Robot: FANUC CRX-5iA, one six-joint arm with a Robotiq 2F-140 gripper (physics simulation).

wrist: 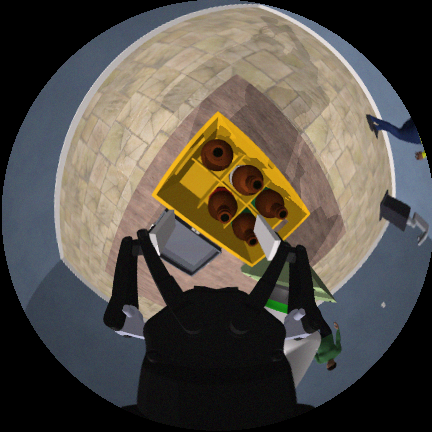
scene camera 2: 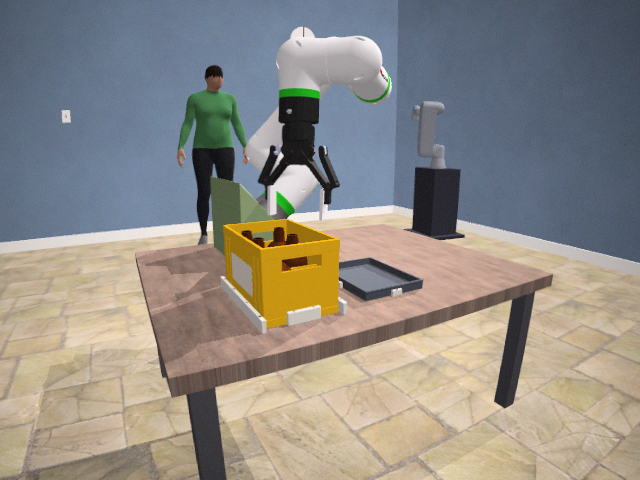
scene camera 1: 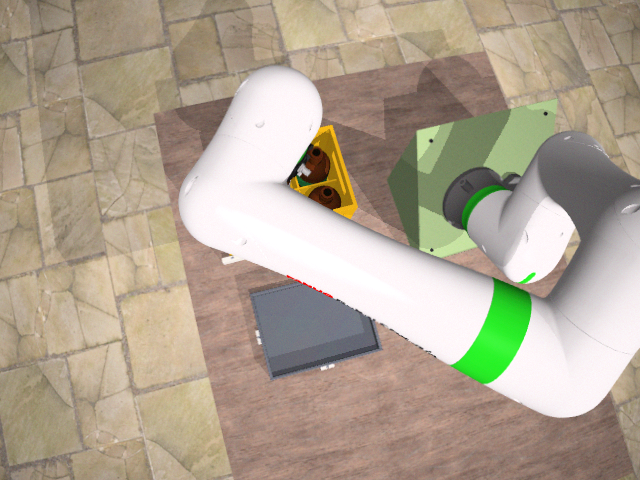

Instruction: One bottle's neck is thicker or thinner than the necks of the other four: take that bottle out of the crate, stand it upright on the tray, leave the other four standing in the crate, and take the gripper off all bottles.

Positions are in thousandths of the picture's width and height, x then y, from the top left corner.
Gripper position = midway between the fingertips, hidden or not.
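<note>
The gripper (scene camera 2: 463, 451) is open, holding nothing; the wrist view (wrist: 499, 510) shows the gripper too. A dark grey tray (scene camera 1: 471, 682) is also present.
</note>
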